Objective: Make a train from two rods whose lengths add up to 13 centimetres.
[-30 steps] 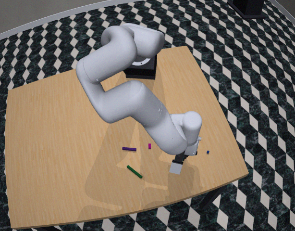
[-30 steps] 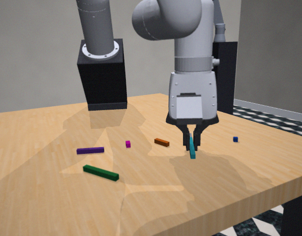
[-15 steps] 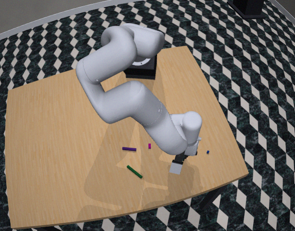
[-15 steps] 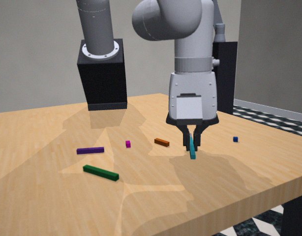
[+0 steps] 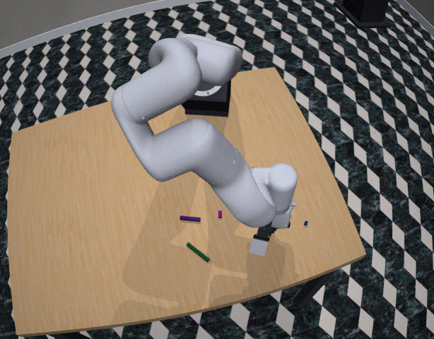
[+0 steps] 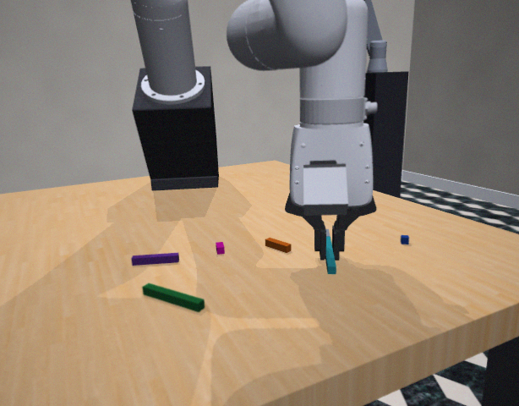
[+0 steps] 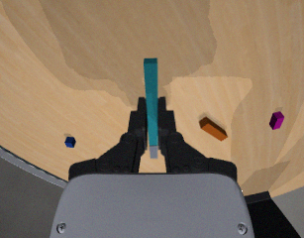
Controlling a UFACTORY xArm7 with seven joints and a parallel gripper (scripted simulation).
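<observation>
The turquoise rod is 2 cm below my hand. From my hand the other things lie so: blue rod: 12 cm to the left, 2 cm below, 2 cm ahead; grey rod: 6 cm behind, 4 cm to the left, 2 cm below; orange rod: 6 cm behind, 4 cm to the right, 2 cm below.
</observation>
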